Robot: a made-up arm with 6 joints. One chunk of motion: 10 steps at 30 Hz.
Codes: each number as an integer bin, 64 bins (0 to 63) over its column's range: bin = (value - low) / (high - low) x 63, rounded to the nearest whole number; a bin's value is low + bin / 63 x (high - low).
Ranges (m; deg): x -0.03..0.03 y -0.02..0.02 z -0.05..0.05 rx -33..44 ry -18..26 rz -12..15
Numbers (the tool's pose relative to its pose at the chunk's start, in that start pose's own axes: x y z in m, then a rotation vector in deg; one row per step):
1: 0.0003 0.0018 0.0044 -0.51 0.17 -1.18
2: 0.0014 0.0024 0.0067 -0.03 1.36 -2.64
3: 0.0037 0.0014 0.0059 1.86 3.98 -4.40
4: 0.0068 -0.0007 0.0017 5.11 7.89 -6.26
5: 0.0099 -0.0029 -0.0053 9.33 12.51 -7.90
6: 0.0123 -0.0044 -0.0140 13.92 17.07 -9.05
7: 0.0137 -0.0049 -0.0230 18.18 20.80 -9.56
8: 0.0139 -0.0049 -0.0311 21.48 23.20 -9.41
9: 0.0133 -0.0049 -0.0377 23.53 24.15 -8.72
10: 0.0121 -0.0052 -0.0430 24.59 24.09 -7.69
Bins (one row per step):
1: 32 34 34 27 26 25
2: 33 35 36 27 28 22
3: 35 34 35 29 31 18
4: 39 30 33 31 37 13
5: 42 27 28 35 44 10
6: 44 25 23 38 50 7
7: 46 24 17 42 56 6
8: 46 24 12 45 59 6
9: 45 24 8 46 60 8
10: 44 23 4 47 60 10

